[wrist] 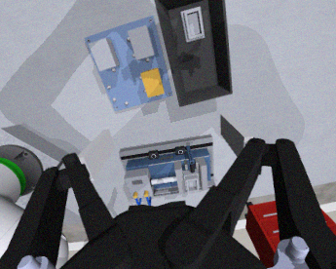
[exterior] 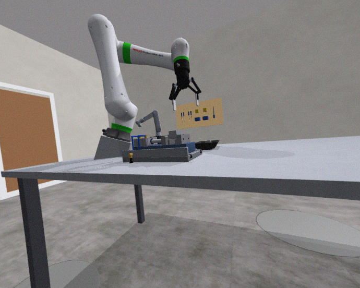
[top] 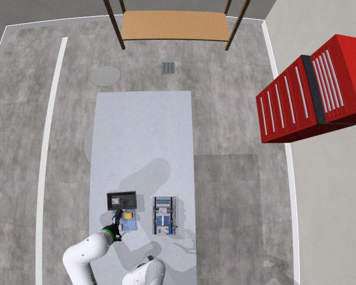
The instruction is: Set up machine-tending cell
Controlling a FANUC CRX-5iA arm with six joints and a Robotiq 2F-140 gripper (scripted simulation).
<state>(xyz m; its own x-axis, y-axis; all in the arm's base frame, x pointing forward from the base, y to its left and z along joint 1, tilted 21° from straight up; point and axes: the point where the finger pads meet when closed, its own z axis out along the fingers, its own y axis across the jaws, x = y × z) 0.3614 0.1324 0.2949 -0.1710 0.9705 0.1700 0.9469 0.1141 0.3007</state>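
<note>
Right now my hand is 30 mm past the brass blank, 20 mm to the right of it and 240 mm above it. Also, from my hand: blue infeed plate: 80 mm behind, 50 mm to the left, 260 mm below; hose-end block: 60 mm behind, 270 mm to the right, 190 mm below; black work stop rod: 90 mm ahead, 190 mm to the right, 180 mm below.
</note>
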